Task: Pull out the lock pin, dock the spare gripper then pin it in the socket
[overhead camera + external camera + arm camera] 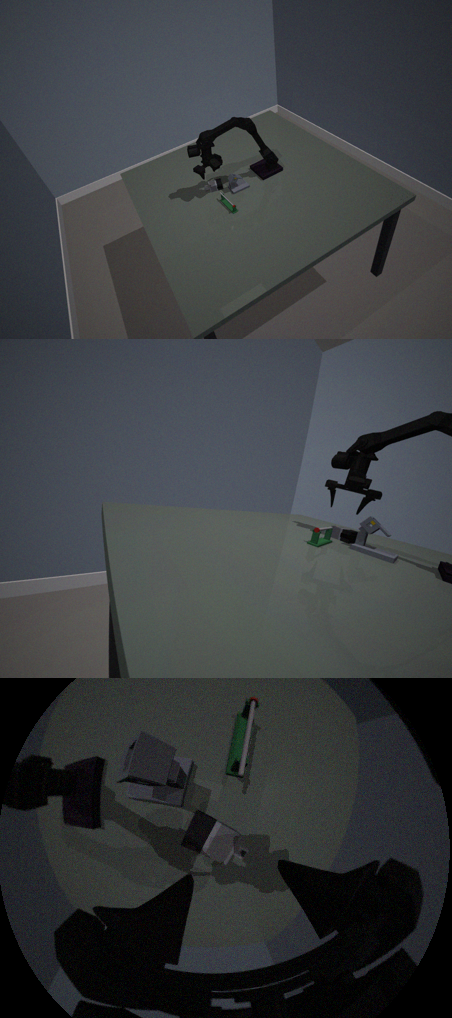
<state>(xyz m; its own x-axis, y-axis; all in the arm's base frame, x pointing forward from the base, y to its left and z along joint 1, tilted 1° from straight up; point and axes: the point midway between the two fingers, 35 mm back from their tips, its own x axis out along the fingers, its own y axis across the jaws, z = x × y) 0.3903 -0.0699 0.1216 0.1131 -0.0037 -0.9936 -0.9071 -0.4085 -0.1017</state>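
The spare gripper lies 10 mm behind my gripper tip and 90 mm below it. Also, from my gripper tip: green cradle: 20 mm behind, 190 mm to the left, 90 mm below; grey mount: 130 mm behind, 90 mm to the left, 60 mm below.
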